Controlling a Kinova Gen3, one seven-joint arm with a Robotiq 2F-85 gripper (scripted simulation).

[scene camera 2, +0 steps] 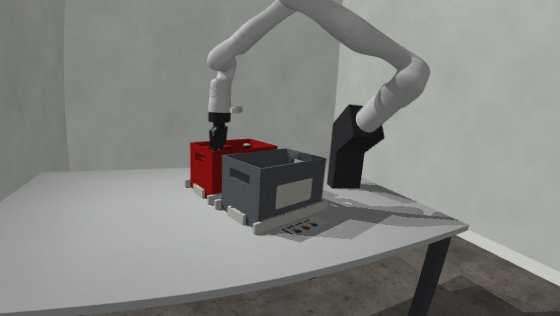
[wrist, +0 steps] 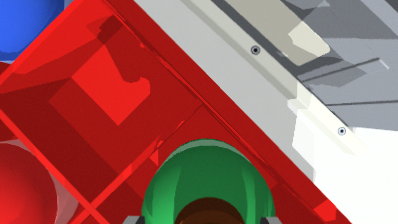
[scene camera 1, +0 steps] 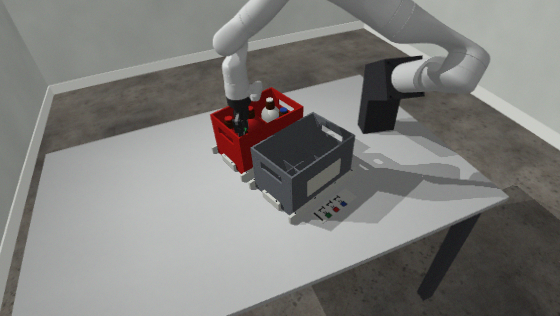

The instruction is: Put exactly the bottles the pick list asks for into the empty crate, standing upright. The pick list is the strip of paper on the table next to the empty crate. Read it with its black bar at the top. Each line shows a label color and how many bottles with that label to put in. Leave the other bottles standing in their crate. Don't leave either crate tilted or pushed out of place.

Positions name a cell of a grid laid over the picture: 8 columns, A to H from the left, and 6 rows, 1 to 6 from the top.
Scene:
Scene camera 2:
grey crate: D4
red crate: C4
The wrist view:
grey crate: G2
red crate: B3
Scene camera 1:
grey crate: E4
red crate: D3

